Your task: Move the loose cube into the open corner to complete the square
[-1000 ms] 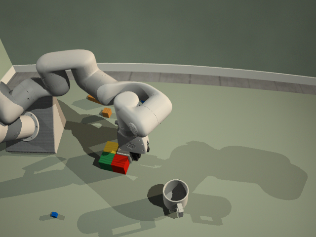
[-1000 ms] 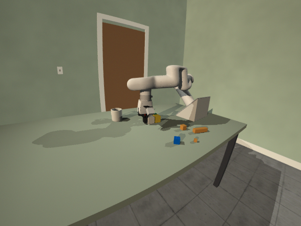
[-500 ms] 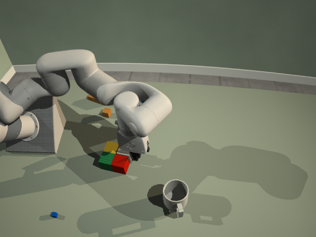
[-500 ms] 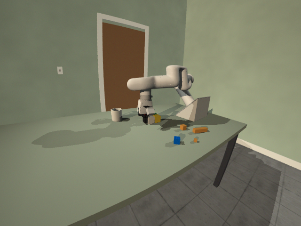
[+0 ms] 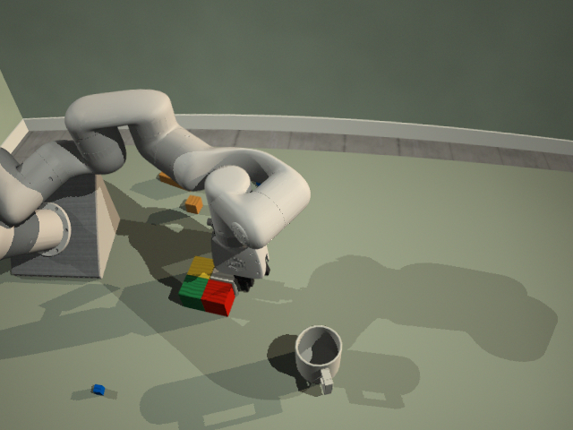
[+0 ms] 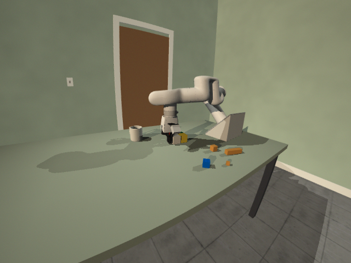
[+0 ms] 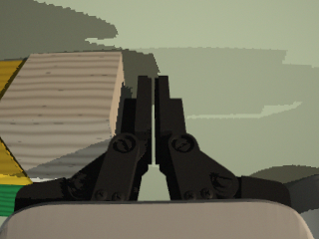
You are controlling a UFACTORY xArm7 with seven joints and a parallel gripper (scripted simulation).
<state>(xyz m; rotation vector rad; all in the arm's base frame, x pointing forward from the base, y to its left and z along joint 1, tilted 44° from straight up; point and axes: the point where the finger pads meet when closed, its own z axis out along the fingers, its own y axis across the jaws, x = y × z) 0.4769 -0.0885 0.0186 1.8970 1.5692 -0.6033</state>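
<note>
Right now the beige cube is 40 mm behind my hand and 10 mm to the left of it. Also, from my hand: long orange block 310 mm to the left, 220 mm behind, 10 mm below; red cube 50 mm behind, 40 mm to the right; yellow cube 90 mm behind, 10 mm to the left.
</note>
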